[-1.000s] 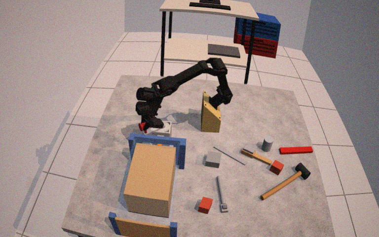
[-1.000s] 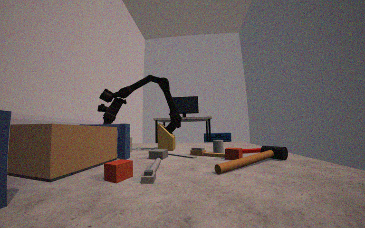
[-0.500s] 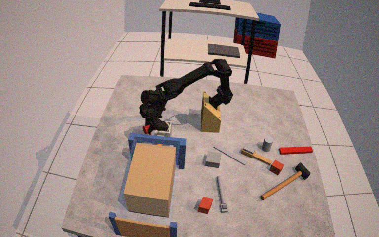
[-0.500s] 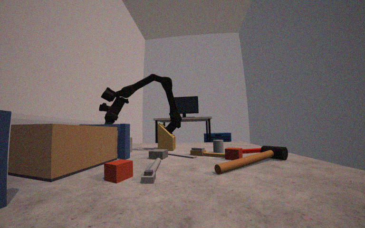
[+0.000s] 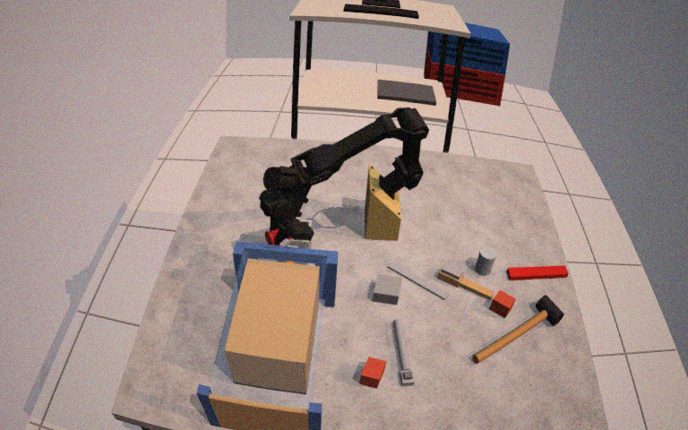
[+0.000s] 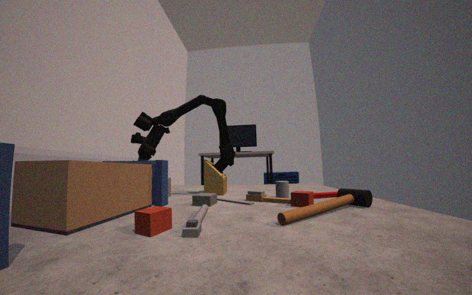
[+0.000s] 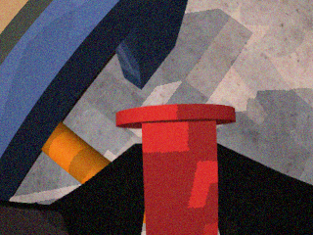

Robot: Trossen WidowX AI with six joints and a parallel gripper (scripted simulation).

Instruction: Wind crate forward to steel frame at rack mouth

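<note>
Now: gripper tip 5 cm past the grey crank arm, 3 cm above it and 2 cm to the right of it. Round my gripper tip: grey winch (12 cm behind, 10 cm below, 3 cm to the left); then red knob (1 cm to the left, 1 cm behind); then blue frame (5 cm ahead, 4 cm to the left, 3 cm below).
</note>
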